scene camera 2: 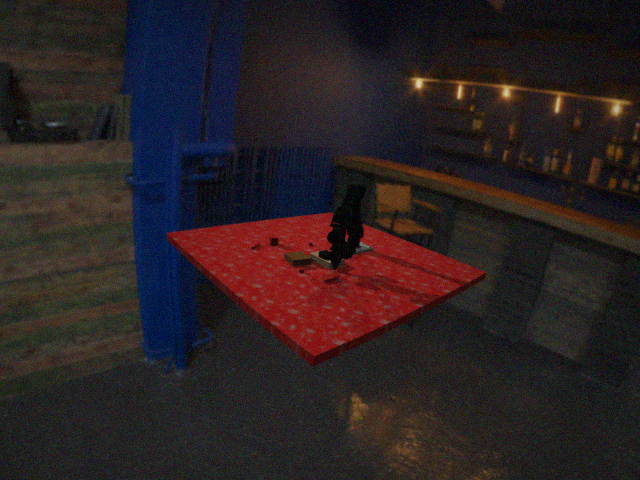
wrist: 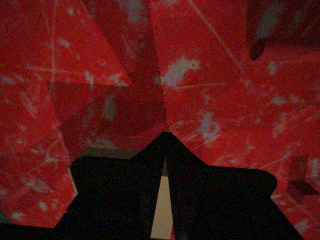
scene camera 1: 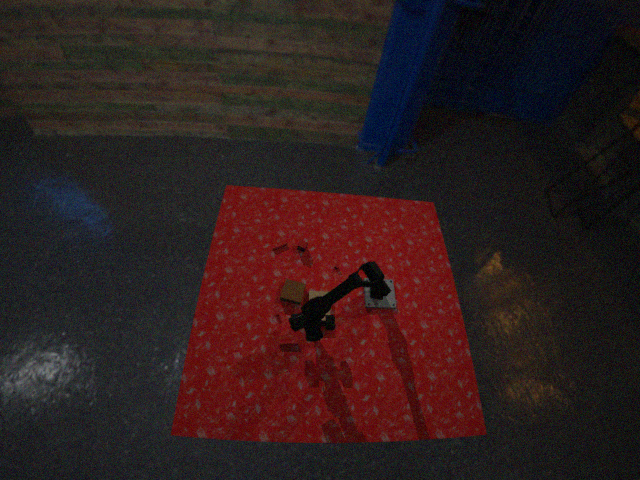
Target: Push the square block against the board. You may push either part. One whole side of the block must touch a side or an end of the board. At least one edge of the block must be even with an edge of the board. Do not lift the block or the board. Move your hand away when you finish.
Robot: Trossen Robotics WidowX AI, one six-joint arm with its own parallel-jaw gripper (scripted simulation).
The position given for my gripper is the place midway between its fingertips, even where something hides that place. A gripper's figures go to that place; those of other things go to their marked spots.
Labels:
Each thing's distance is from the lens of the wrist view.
my gripper (wrist: 166,136): 12 cm
tan board (wrist: 163,214): 16 cm

